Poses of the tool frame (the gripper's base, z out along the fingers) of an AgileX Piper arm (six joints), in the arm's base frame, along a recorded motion.
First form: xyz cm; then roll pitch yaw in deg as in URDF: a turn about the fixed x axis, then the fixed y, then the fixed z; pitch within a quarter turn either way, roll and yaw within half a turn.
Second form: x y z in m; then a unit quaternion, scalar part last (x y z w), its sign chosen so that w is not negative. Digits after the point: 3 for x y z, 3 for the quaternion.
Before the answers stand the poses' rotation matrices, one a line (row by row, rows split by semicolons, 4 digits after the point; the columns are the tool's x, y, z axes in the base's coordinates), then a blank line. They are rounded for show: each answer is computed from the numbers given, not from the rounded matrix.
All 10 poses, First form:
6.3 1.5 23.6 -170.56 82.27 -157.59
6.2 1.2 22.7 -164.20 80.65 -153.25
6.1 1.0 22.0 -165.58 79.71 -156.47
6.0 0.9 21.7 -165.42 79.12 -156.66
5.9 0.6 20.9 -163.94 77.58 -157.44
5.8 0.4 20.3 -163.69 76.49 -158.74
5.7 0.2 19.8 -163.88 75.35 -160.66
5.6 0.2 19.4 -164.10 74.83 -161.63
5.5 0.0 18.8 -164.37 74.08 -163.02
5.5 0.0 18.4 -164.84 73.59 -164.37
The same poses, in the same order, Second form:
-0.1243 -0.2258 0.9662; -0.0513 0.9739 0.2210; -0.9909 -0.0221 -0.1327
-0.1451 -0.1932 0.9704; -0.0731 0.9802 0.1842; -0.9867 -0.0442 -0.1563
-0.1638 -0.1620 0.9731; -0.0713 0.9858 0.1521; -0.9839 -0.0445 -0.1730
-0.1733 -0.1565 0.9724; -0.0748 0.9865 0.1454; -0.9820 -0.0475 -0.1827
-0.1986 -0.1192 0.9728; -0.0825 0.9911 0.1046; -0.9766 -0.0595 -0.2067
-0.2177 -0.0935 0.9715; -0.0847 0.9935 0.0767; -0.9723 -0.0656 -0.2242
-0.2386 -0.0647 0.9690; -0.0838 0.9954 0.0458; -0.9675 -0.0702 -0.2430
-0.2483 -0.0522 0.9673; -0.0825 0.9961 0.0325; -0.9652 -0.0717 -0.2517
-0.2623 -0.0334 0.9644; -0.0801 0.9967 0.0128; -0.9616 -0.0739 -0.2642
-0.2721 -0.0185 0.9621; -0.0761 0.9971 -0.0024; -0.9593 -0.0739 -0.2727

0.063 0.015 0.236 -0.093 0.747 0.067 0.655
0.062 0.012 0.227 -0.088 0.755 0.046 0.648
0.061 0.010 0.220 -0.077 0.762 0.035 0.642
0.060 0.009 0.217 -0.076 0.765 0.032 0.638
0.059 0.006 0.209 -0.065 0.774 0.015 0.630
0.058 0.004 0.203 -0.057 0.780 0.004 0.623
0.057 0.002 0.198 -0.047 0.787 -0.008 0.615
0.056 0.002 0.194 -0.043 0.790 -0.012 0.612
0.055 0.000 0.188 -0.036 0.794 -0.019 0.606
0.055 0.000 0.184 -0.030 0.797 -0.024 0.603

